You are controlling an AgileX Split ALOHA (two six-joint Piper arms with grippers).
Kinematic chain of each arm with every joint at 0, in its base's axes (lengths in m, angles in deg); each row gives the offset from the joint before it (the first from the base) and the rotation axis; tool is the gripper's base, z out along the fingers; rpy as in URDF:
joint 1: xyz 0 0 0.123 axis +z
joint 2: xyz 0 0 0 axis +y
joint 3: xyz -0.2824 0 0.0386 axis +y
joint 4: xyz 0.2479 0 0.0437 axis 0.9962 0 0.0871
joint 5: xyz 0 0 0 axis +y
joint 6: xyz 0.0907 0 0.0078 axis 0.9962 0 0.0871
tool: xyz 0 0 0 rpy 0 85 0
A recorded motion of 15 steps. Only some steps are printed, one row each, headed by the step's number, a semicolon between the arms.
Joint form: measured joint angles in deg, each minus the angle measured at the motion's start. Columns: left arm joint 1, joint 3, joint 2, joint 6, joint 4, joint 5; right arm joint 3, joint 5, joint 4, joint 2, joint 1, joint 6.
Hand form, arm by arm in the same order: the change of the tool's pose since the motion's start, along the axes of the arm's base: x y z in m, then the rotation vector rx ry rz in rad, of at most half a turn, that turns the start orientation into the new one. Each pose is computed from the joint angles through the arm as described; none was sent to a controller.
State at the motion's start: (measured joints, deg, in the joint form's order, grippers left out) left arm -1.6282 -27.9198 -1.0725 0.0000 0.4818 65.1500; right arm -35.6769 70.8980 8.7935 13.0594 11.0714 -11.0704
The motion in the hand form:
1: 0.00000 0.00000 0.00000 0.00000 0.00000 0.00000; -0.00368 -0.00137 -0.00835 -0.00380 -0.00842 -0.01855
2: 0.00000 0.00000 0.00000 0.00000 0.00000 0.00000; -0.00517 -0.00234 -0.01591 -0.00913 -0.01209 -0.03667
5: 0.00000 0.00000 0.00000 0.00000 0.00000 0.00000; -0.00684 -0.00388 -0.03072 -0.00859 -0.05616 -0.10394
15: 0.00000 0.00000 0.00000 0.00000 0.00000 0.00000; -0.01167 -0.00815 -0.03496 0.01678 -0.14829 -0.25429
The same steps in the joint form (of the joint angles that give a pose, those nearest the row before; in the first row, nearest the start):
1: 0.00 0.00 0.00 0.00 0.00 0.00; 1.79 -0.05 -0.35 -2.18 -0.89 0.00
2: 0.00 0.00 0.00 0.00 0.00 0.00; 3.44 -0.34 -0.75 -3.70 -1.71 0.00
5: 0.00 0.00 0.00 0.00 0.00 0.00; 7.11 -2.76 -1.34 -7.49 -4.95 0.05
15: 0.00 0.00 0.00 0.00 0.00 0.00; 8.66 -5.68 -3.92 -12.00 -9.59 4.01

